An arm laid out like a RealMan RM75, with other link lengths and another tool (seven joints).
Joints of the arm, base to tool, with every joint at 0 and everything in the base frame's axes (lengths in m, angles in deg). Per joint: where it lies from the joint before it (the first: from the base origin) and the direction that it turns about. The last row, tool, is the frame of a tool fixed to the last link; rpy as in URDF.
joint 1: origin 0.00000 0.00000 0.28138 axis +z
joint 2: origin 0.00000 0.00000 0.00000 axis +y
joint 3: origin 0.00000 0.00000 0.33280 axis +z
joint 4: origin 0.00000 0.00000 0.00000 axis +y
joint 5: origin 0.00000 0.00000 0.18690 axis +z
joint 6: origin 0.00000 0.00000 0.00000 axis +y
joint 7: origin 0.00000 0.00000 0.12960 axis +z
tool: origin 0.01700 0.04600 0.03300 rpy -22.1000 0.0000 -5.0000
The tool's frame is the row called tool.
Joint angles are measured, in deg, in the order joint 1, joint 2, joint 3, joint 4, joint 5, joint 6, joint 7. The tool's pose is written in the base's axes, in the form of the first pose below.
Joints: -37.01 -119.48 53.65 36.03 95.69 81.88 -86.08
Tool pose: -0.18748, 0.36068, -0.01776, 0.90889, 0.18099, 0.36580, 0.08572
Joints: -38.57 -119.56 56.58 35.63 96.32 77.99 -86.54
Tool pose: -0.18183, 0.36913, -0.03009, 0.91900, 0.18344, 0.33933, 0.08148
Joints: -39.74 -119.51 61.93 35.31 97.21 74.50 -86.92
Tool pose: -0.17959, 0.36958, -0.04770, 0.93368, 0.18014, 0.29579, 0.09114
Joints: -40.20 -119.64 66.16 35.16 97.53 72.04 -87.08
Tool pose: -0.17973, 0.36688, -0.06128, 0.94276, 0.17653, 0.26520, 0.09853
